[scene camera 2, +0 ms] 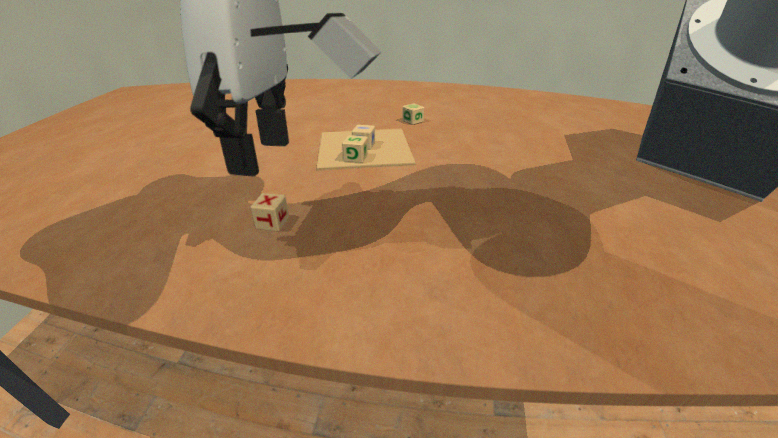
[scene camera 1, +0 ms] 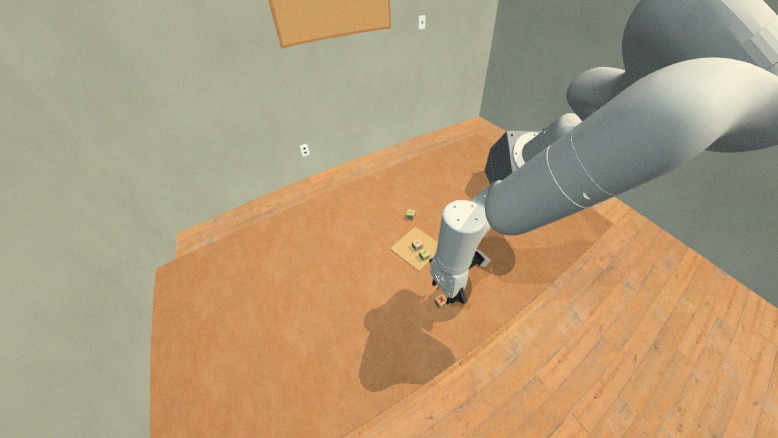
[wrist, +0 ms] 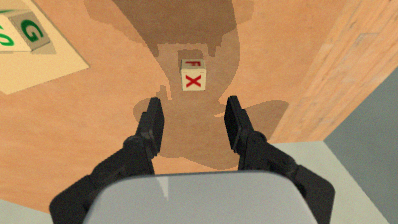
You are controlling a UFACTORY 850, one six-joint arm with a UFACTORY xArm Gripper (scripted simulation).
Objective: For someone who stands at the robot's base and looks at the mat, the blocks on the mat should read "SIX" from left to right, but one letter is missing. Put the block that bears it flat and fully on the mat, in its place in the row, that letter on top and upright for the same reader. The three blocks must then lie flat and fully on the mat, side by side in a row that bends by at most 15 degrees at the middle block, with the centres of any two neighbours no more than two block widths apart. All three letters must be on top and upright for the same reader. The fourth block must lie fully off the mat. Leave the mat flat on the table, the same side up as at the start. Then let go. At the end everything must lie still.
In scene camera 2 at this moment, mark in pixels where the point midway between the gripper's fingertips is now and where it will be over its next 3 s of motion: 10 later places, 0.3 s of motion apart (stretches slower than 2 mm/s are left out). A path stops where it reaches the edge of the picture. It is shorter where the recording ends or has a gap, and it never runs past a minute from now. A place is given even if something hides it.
My gripper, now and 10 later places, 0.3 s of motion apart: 260, 158; 263, 169; 264, 179; 266, 187; 266, 191; 266, 193; 268, 200; 270, 212; 271, 218; 271, 220; 272, 221
